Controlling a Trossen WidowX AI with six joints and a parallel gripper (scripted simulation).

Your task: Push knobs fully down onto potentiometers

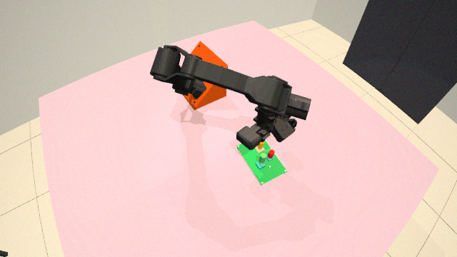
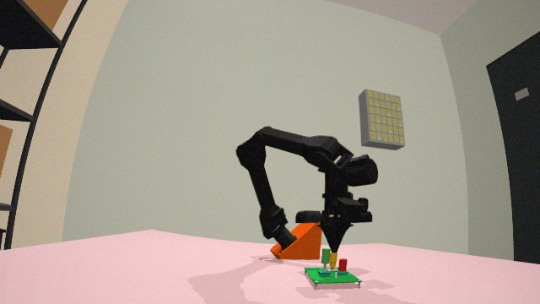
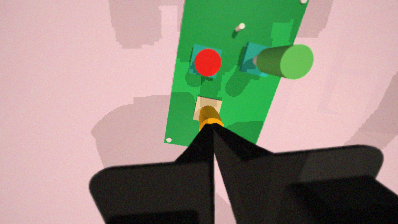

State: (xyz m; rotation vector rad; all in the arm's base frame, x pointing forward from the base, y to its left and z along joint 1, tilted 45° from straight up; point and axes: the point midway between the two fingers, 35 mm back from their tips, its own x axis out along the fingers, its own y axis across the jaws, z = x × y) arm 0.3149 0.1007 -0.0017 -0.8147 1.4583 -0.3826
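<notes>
The yellow knob is 2 cm below my gripper tip. Round my gripper tip: green knob (5 cm ahead, 3 cm to the right).
</notes>
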